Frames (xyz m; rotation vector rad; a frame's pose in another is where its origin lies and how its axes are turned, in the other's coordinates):
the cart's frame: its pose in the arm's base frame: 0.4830 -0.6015 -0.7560 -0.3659 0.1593 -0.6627
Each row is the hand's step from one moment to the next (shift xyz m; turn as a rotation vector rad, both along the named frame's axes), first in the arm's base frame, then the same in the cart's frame.
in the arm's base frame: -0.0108 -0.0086 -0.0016 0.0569 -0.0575 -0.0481
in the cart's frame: -0.0030 -0.0118 -0.0067 0.0817 0.0090 -0.0458
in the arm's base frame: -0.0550 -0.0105 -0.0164 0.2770 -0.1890 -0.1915
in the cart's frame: -0.0358 -0.0328 -0.0324 0.3396 0.0935 -0.1582
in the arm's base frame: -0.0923 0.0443 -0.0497 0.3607 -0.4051 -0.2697
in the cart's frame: -0.0982 -0.0015 -0.0574 0.5424 0.0139 -0.2693
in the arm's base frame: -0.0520 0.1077 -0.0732 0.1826 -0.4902 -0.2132
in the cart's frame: -0.1059 0.0765 -0.0509 0.4553 -0.1712 -0.2871
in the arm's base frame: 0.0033 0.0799 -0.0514 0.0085 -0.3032 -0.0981
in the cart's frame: -0.0460 0.0796 -0.0243 0.1993 -0.1784 -0.1734
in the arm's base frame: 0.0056 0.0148 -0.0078 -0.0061 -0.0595 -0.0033
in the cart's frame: -0.0047 0.0169 -0.0016 0.0326 -0.0455 -0.0213
